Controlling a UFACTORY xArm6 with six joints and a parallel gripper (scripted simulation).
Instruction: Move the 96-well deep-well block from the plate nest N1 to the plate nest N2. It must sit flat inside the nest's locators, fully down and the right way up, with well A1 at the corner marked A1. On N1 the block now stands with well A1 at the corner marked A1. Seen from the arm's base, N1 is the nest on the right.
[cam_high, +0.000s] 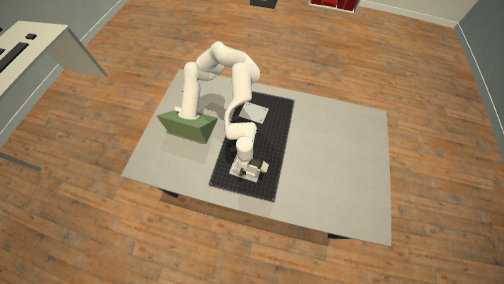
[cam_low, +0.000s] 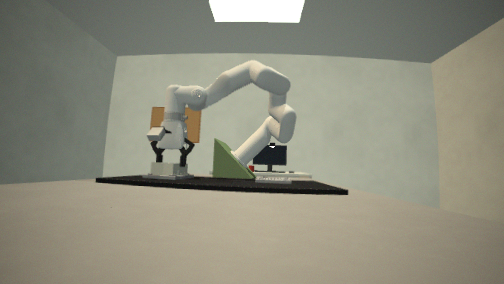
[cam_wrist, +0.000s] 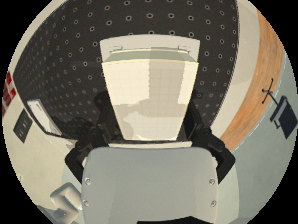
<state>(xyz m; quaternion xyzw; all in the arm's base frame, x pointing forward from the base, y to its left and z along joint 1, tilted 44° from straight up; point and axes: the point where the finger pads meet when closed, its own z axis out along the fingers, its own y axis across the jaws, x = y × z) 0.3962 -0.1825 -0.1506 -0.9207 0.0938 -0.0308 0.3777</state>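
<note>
Right now the deep-well block is 20 mm below my hand.
</note>
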